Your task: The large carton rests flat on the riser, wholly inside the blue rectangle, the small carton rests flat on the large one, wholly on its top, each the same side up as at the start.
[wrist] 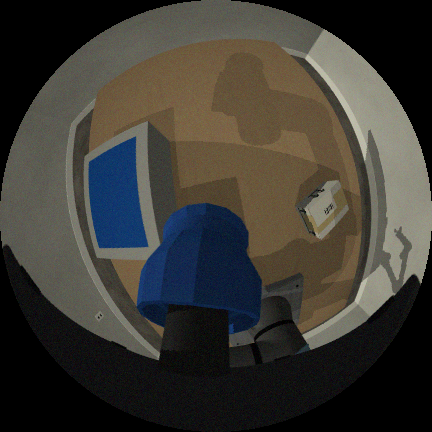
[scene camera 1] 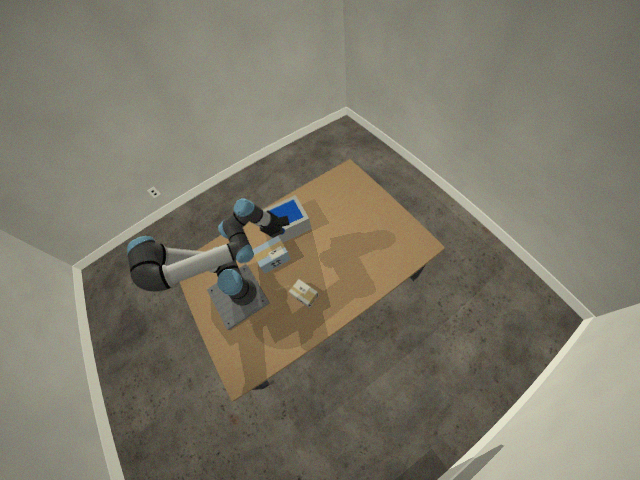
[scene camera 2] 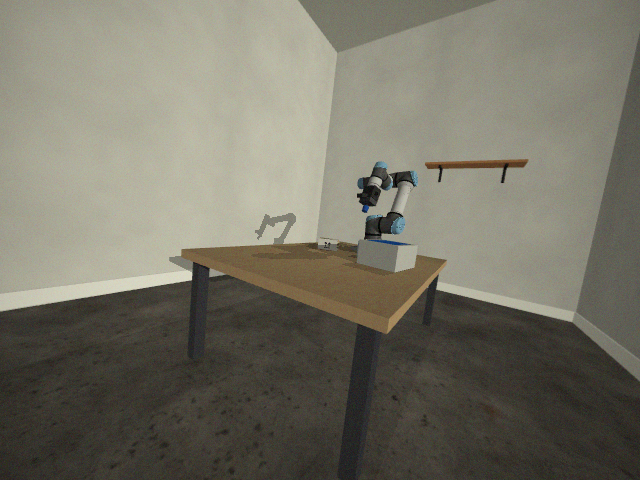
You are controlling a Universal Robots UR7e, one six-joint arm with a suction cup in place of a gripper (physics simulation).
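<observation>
The large carton [scene camera 1: 266, 264], pale blue with tan tape and a white label, sits on the table between the arm's base and the riser. It is hidden in scene camera 2 and does not show in the wrist view. The small carton [scene camera 1: 303, 292] [scene camera 2: 327, 244] [wrist: 325, 210], white with tan tape, lies flat on the table, apart from the large one. The riser [scene camera 1: 298, 228] [scene camera 2: 378, 255] [wrist: 143, 185] is a pale grey block with the blue rectangle [scene camera 1: 290, 209] [scene camera 2: 391, 242] [wrist: 115, 195] on top. My suction gripper [scene camera 1: 282, 230] [scene camera 2: 365, 209] [wrist: 206, 220] is open, raised above the table, with nothing on its blue cup.
The arm's grey base plate [scene camera 1: 225, 316] [wrist: 295, 292] is on the wooden table [scene camera 1: 372, 206] [scene camera 2: 289, 281] [wrist: 165, 60], beside the large carton. The riser's raised walls stand near the table's long edge. A wall shelf [scene camera 2: 475, 164] is beyond the table.
</observation>
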